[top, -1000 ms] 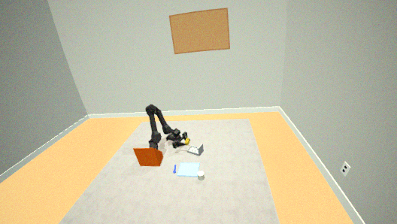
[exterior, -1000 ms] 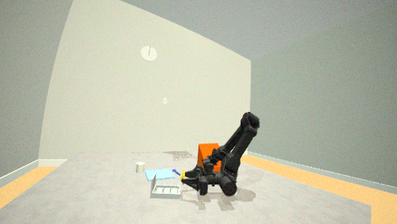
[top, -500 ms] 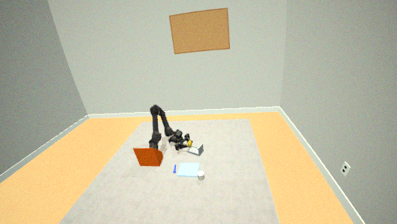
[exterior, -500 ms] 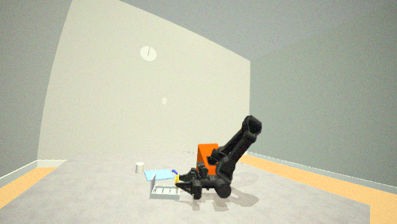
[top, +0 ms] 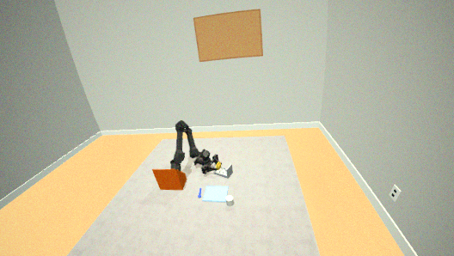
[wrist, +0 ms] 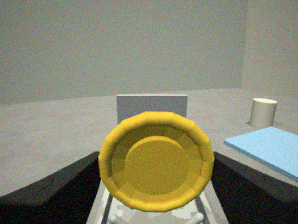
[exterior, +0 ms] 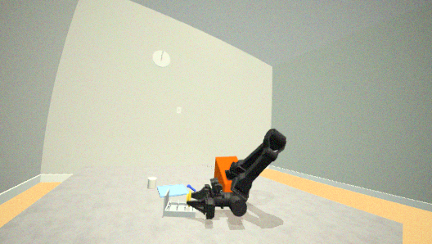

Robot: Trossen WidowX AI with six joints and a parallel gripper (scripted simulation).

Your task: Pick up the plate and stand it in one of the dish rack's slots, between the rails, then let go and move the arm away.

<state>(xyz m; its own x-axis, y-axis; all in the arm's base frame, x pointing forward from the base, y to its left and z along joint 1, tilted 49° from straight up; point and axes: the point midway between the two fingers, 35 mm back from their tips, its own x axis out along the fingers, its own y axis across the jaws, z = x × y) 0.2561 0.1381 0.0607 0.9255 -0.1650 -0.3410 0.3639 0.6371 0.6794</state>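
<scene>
Now: gripper tip 1 cm past the yellow plate. Also, from my gripper tip: light blue mat: 22 cm to the right, 5 cm below, 1 cm ahead; then dish rack: 3 cm below, 2 cm ahead, 1 cm to the right; then small blue utensil: 23 cm to the right, 10 cm behind, 5 cm below.
</scene>
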